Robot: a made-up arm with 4 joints. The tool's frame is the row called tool. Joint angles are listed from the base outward.
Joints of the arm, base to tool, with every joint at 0 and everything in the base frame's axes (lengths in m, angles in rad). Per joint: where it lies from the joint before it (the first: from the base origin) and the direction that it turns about. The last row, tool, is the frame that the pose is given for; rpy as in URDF.
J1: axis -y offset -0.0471 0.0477 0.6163
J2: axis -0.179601 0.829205 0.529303 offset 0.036 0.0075 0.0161
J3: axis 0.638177 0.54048 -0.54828 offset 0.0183 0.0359 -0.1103
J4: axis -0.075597 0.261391 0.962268 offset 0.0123 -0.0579 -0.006
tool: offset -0.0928 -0.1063 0.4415 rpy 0 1.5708 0
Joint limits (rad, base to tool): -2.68..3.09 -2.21..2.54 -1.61..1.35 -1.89..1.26
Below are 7 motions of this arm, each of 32 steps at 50 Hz.
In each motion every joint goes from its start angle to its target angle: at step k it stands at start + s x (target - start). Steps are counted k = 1, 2, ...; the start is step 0. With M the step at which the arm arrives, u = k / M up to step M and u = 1 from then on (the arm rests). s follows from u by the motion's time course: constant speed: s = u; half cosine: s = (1 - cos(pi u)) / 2; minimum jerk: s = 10 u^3 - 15 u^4 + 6 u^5.
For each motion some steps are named. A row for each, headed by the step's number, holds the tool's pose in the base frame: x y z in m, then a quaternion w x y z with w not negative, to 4 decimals.
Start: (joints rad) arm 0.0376 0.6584 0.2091 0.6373
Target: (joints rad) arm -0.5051 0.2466 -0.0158 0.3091
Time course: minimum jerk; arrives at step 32
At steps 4, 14, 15, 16, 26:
4: 0.2770 -0.0276 0.8473 0.3312 -0.2368 0.8634 0.2979
14: 0.2613 -0.0435 0.8497 0.3491 -0.1959 0.8790 0.2591
15: 0.2585 -0.0454 0.8502 0.3515 -0.1896 0.8814 0.2522
16: 0.2557 -0.0472 0.8509 0.3540 -0.1832 0.8838 0.2449
26: 0.2321 -0.0548 0.8578 0.3693 -0.1368 0.9012 0.1808

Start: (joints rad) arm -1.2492 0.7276 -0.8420 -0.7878
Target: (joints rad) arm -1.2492 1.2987 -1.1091 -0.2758
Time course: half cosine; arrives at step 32
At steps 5, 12, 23, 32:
5: 0.2506 0.0067 0.8536 0.2595 -0.1456 0.9434 0.1461
12: 0.2910 0.0054 0.8050 0.2004 -0.1728 0.9262 0.2684
23: 0.3464 0.0357 0.7010 0.0795 -0.2014 0.8360 0.5042
32: 0.3569 0.0552 0.6665 0.0382 -0.2026 0.7869 0.5816

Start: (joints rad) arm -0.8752 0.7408 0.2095 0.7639
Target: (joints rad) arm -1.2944 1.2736 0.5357 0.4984
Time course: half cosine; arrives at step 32
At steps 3, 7, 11, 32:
3: 0.3220 0.0049 0.4448 0.1494 0.0872 -0.8825 -0.4374
7: 0.3069 0.0023 0.4148 0.1906 0.0698 -0.8809 -0.4276
11: 0.2773 -0.0016 0.3693 0.2585 0.0446 -0.8742 -0.4085
32: 0.0750 -0.0154 0.2266 0.5762 -0.0096 -0.7685 -0.2782

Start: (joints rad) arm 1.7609 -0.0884 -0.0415 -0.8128
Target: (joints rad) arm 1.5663 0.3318 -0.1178 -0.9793
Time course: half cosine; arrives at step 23
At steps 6, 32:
6: -0.3054 0.0470 0.3900 0.9008 0.3782 -0.2059 0.0571
32: -0.3791 0.0616 0.4927 0.9408 0.3315 -0.0505 -0.0494

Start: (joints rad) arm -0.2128 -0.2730 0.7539 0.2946
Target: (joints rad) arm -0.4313 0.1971 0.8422 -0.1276
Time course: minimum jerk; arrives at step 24
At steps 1, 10, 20, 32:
1: -0.0130 -0.2816 0.8078 0.5352 0.2899 0.7847 0.1175
10: 0.0299 -0.2704 0.8129 0.4322 0.3128 0.8445 0.0457
20: 0.1189 -0.2375 0.8059 0.2415 0.3077 0.9143 -0.1050
32: 0.1244 -0.2351 0.8045 0.2306 0.3055 0.9168 -0.1142

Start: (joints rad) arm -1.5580 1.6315 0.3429 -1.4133
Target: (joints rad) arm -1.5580 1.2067 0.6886 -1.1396
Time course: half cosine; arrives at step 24
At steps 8, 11, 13, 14, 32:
8: 0.1927 0.2087 0.3872 0.3410 0.4455 -0.7748 0.2916
11: 0.1942 0.1874 0.3759 0.3538 0.4263 -0.7678 0.3220
13: 0.1959 0.1706 0.3690 0.3630 0.4107 -0.7628 0.3430
14: 0.1970 0.1619 0.3659 0.3676 0.4025 -0.7604 0.3532
32: 0.2049 0.1060 0.3543 0.3942 0.3472 -0.7461 0.4091

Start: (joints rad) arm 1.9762 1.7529 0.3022 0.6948
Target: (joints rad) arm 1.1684 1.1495 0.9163 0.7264
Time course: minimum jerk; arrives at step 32
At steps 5, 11, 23, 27, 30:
5: -0.0619 0.1519 1.0045 0.5785 -0.4613 0.6712 -0.0456
11: -0.0161 0.0940 1.0209 0.5780 -0.4100 0.7054 0.0145
23: 0.1308 -0.1084 0.9723 0.5305 -0.1940 0.8032 0.1892
27: 0.1497 -0.1426 0.9483 0.5155 -0.1501 0.8160 0.2141
30: 0.1540 -0.1511 0.9416 0.5114 -0.1387 0.8190 0.2201

